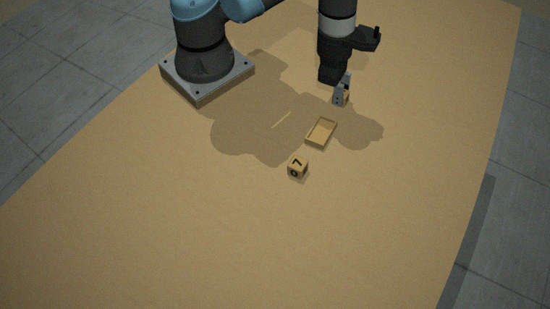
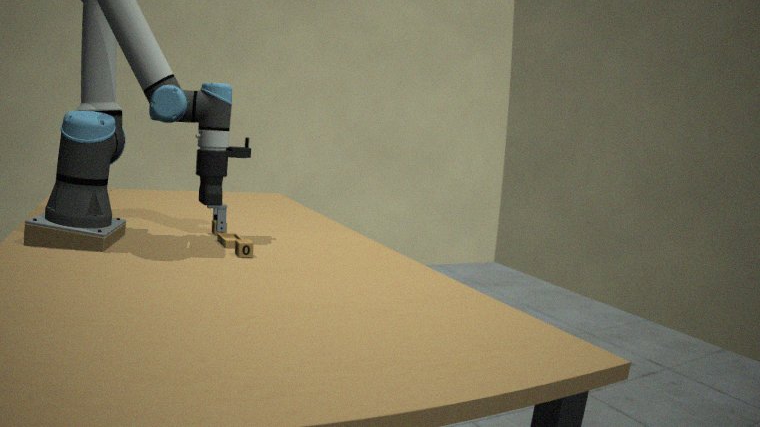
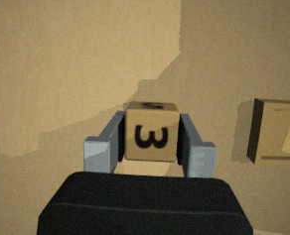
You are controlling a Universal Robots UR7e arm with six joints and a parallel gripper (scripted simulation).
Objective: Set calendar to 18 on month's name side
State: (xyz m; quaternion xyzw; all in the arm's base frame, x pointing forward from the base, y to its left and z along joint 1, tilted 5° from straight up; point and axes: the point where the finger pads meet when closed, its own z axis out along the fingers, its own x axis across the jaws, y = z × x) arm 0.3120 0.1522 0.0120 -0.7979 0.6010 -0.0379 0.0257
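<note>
The wooden tray lies 30 mm ahead of my hand, 110 mm to the right of it and 20 mm below it.
</note>
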